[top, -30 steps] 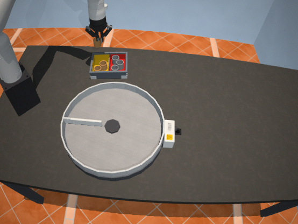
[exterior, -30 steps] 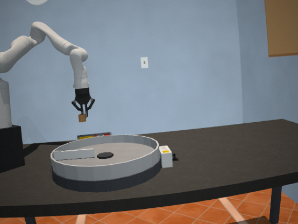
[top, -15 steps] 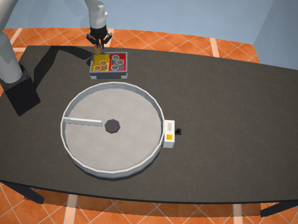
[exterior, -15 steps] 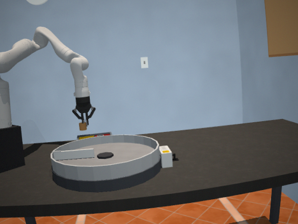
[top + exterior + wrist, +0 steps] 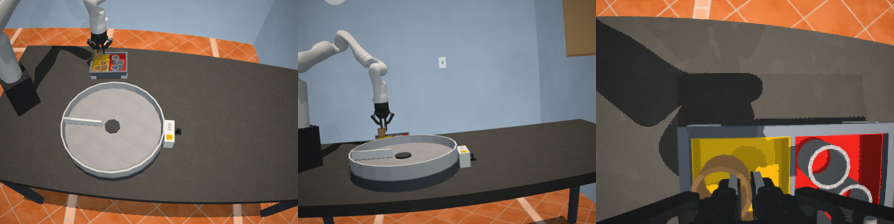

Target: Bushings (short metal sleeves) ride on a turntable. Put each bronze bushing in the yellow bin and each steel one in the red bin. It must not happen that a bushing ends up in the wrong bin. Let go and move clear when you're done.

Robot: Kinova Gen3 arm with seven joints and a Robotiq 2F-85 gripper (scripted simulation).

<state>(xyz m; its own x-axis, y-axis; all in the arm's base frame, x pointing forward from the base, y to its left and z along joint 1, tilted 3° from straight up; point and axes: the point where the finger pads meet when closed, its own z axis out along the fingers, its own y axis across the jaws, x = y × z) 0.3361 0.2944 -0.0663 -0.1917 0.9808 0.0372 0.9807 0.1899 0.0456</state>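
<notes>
Right now my hand is 5 cm short of the yellow bin, 3 cm to the left of it and 7 cm above it. Also, from my hand: turntable: 14 cm ahead, 40 cm to the right, 4 cm below.
</notes>
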